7 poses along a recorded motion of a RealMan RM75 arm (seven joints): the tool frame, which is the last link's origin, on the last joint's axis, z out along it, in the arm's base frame.
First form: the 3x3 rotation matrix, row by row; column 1 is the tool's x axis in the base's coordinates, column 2 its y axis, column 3 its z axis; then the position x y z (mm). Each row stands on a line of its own.
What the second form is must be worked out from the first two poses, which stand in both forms.
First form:
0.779, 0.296, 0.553
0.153, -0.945, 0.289
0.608, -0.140, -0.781
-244, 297, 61
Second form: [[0.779, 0.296, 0.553, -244], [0.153, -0.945, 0.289, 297], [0.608, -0.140, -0.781, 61], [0, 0, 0, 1]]
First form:
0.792, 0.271, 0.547
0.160, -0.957, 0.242
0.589, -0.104, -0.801
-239, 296, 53
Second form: [[0.792, 0.271, 0.547, -239], [0.160, -0.957, 0.242, 296], [0.589, -0.104, -0.801, 53], [0, 0, 0, 1]]
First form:
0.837, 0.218, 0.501
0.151, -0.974, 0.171
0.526, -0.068, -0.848
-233, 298, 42
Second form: [[0.837, 0.218, 0.501, -233], [0.151, -0.974, 0.171, 298], [0.526, -0.068, -0.848, 42], [0, 0, 0, 1]]
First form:
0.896, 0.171, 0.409
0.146, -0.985, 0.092
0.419, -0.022, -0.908
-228, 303, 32
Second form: [[0.896, 0.171, 0.409, -228], [0.146, -0.985, 0.092, 303], [0.419, -0.022, -0.908, 32], [0, 0, 0, 1]]
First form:
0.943, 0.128, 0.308
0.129, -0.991, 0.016
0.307, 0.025, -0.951
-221, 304, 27
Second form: [[0.943, 0.128, 0.308, -221], [0.129, -0.991, 0.016, 304], [0.307, 0.025, -0.951, 27], [0, 0, 0, 1]]
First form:
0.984, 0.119, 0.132
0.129, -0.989, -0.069
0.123, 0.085, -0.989
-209, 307, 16
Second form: [[0.984, 0.119, 0.132, -209], [0.129, -0.989, -0.069, 307], [0.123, 0.085, -0.989, 16], [0, 0, 0, 1]]
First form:
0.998, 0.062, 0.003
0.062, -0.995, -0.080
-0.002, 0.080, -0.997
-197, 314, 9
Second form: [[0.998, 0.062, 0.003, -197], [0.062, -0.995, -0.080, 314], [-0.002, 0.080, -0.997, 9], [0, 0, 0, 1]]
